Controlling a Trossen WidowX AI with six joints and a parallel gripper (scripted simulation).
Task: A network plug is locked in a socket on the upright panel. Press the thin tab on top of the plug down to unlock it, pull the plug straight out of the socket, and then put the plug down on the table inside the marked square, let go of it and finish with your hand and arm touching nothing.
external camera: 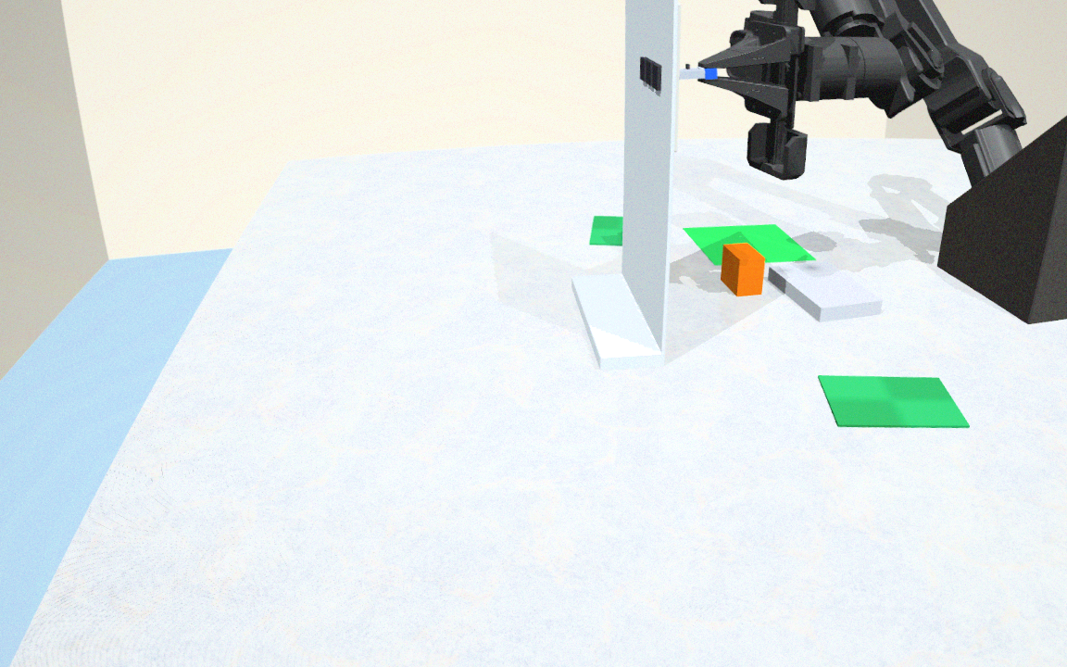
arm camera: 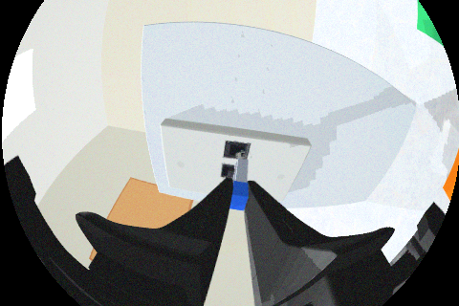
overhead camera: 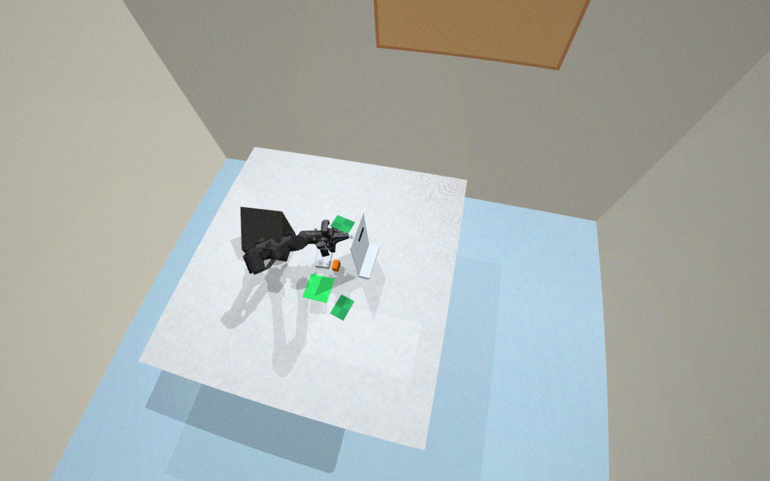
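The grey panel is 50 mm ahead of my gripper tip and 90 mm below it. The rest, counted from my gripper tip: flat grey block: 150 mm behind, 20 mm to the right, 220 mm below; network plug: right at my gripper tip; orange block: 80 mm behind, 60 mm to the right, 200 mm below.
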